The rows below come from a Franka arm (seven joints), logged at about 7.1 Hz.
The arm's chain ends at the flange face. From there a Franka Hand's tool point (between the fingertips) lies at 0.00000 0.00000 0.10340 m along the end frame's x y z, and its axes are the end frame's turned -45 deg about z.
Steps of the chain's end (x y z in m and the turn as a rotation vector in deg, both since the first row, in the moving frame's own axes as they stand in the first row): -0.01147, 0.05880, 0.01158, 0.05, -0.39, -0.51; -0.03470, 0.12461, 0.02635, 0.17, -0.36, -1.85; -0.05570, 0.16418, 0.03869, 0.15, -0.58, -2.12; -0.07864, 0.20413, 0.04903, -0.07, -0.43, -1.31; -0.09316, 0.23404, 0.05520, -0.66, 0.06, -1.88; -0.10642, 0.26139, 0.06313, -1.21, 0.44, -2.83
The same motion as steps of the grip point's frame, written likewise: -0.05012, 0.03291, 0.01158, 0.31, -0.24, -0.51; -0.11290, 0.06290, 0.02635, 0.37, -0.13, -1.85; -0.15604, 0.07579, 0.03868, 0.52, -0.30, -2.12; -0.20059, 0.08828, 0.04903, 0.25, -0.35, -1.31; -0.23212, 0.10055, 0.05519, -0.51, -0.42, -1.88; -0.26101, 0.11171, 0.06310, -1.17, -0.54, -2.83
